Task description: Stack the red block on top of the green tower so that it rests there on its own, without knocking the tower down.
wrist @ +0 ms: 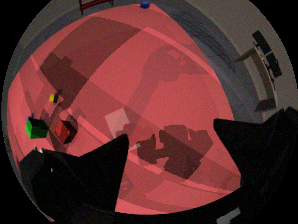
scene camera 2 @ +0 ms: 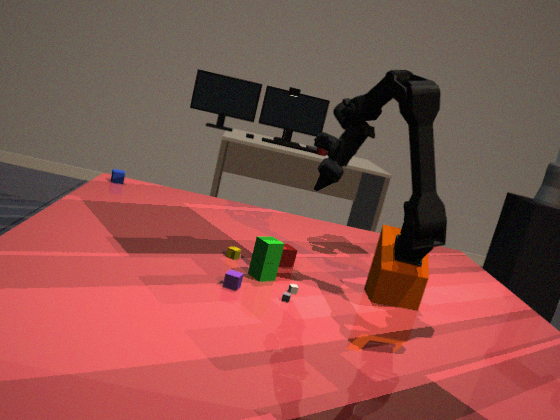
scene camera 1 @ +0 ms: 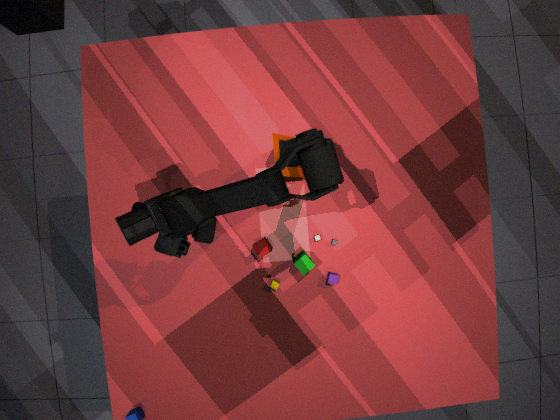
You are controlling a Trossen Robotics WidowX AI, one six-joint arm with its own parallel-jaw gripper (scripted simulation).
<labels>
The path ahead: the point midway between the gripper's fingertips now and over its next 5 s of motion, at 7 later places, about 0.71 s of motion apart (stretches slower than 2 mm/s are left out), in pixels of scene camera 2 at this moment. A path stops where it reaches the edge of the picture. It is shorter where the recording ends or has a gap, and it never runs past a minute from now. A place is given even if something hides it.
My gripper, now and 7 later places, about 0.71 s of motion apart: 319, 183; 293, 211; 287, 239; 283, 249; 281, 260; 286, 247; 293, 216; 277, 220
</labels>
